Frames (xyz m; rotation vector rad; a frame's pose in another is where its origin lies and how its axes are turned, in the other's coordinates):
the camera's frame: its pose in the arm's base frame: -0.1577 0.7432 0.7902 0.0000 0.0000 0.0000
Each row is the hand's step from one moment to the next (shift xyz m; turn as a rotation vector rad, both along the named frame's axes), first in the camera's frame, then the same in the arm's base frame.
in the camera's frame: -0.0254 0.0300 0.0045 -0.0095 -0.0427 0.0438
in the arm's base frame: -0.0254 0.0300 0.0045 -0.0095 -0.0427 0.0438
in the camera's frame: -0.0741 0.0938 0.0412 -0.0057 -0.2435 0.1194
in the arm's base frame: -0.0741 0.0938 0.0412 -0.0057 -0.2435 0.1194
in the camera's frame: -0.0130 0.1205 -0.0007 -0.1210 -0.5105 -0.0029
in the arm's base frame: -0.0130 0.1205 -0.0007 -0.1210 -0.5105 -0.0029
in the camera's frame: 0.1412 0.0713 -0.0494 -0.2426 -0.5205 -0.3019
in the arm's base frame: 0.1412 0.0713 -0.0494 -0.2426 -0.5205 -0.3019
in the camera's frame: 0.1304 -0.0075 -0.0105 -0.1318 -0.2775 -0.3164
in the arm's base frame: 0.1304 -0.0075 -0.0105 -0.1318 -0.2775 -0.3164
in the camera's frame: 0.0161 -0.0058 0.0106 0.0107 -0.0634 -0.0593
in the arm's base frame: 0.0161 -0.0058 0.0106 0.0107 -0.0634 -0.0593
